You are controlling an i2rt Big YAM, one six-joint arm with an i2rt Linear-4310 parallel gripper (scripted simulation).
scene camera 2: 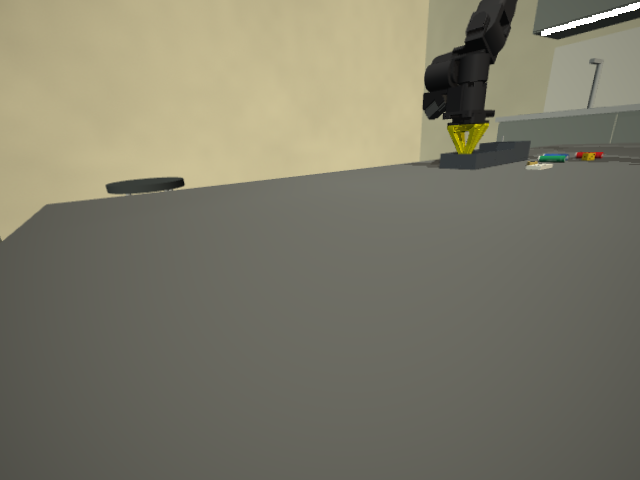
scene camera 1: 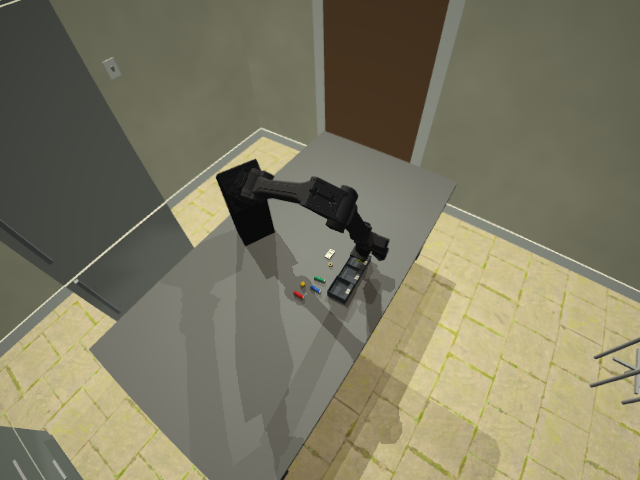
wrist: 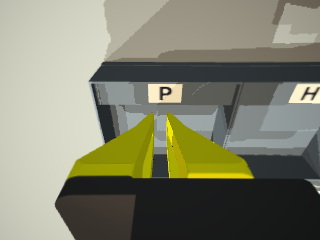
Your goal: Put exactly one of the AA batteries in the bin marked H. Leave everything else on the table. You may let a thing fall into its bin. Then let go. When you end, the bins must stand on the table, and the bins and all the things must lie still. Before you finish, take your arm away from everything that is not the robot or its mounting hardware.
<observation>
The pictures show: the gripper and a dark bin row.
The gripper is seen too in the wrist view.
</observation>
